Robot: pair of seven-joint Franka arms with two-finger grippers.
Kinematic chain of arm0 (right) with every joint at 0, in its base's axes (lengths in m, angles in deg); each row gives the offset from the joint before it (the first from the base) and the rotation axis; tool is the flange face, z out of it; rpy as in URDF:
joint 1: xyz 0 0 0.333 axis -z
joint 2: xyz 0 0 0 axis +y
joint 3: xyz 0 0 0.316 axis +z
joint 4: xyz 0.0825 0 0 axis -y
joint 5: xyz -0.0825 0 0.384 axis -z
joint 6: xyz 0 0 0 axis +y
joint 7: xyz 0.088 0 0 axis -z
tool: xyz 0 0 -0.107 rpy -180 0 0
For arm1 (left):
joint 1: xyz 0 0 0.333 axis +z
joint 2: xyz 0 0 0 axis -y
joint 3: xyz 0 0 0.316 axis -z
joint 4: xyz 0.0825 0 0 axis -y
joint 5: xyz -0.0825 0 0.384 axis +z
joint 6: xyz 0 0 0 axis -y
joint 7: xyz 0.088 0 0 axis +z
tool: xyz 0 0 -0.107 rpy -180 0 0
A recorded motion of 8 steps. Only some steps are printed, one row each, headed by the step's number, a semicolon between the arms.
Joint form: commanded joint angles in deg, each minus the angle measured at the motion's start. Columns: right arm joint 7, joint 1, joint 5, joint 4, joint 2, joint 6, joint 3; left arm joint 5, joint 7, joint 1, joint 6, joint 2, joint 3, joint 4.
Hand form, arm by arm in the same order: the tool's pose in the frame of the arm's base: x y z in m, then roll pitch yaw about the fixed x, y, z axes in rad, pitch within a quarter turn. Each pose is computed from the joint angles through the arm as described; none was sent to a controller.
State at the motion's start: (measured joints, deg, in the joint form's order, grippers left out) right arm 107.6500 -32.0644 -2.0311 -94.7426 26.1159 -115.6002 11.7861; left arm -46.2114 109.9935 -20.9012 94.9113 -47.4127 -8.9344 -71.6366
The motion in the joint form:
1: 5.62 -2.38 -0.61 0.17 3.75 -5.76 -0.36; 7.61 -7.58 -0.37 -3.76 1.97 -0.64 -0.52
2: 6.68 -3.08 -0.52 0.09 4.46 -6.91 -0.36; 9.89 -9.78 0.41 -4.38 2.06 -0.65 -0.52
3: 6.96 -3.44 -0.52 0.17 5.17 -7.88 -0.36; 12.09 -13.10 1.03 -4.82 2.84 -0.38 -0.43
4: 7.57 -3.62 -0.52 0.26 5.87 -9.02 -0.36; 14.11 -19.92 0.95 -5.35 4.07 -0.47 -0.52
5: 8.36 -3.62 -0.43 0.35 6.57 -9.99 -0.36; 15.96 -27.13 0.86 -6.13 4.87 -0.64 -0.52
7: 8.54 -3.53 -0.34 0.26 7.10 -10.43 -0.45; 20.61 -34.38 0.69 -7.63 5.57 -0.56 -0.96
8: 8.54 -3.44 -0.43 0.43 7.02 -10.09 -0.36; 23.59 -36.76 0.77 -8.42 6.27 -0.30 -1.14
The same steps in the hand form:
1: 0.4791 0.4749 0.3114 3.0431 0.1068 -1.2302; 0.6664 -0.2336 0.2740 -2.5436 0.3612 1.8452
2: 0.4746 0.4817 0.3042 3.0467 0.1081 -1.2376; 0.6679 -0.2210 0.2730 -2.5627 0.3495 1.7995
3: 0.4730 0.4858 0.2980 3.0508 0.1117 -1.2382; 0.6693 -0.2130 0.2813 -2.5988 0.3578 1.7280
4: 0.4732 0.4886 0.2922 3.0572 0.1163 -1.2478; 0.6685 -0.2099 0.2940 -2.6593 0.3926 1.5903
5: 0.4746 0.4896 0.2861 3.0611 0.1184 -1.2626; 0.6672 -0.2066 0.3022 -2.7136 0.4217 1.4473
7: 0.4760 0.4882 0.2797 3.0583 0.1160 -1.2689; 0.6619 -0.2004 0.3038 -2.7404 0.4055 1.2856
8: 0.4763 0.4882 0.2816 3.0560 0.1171 -1.2699; 0.6597 -0.1960 0.3088 -2.7452 0.3816 1.2221

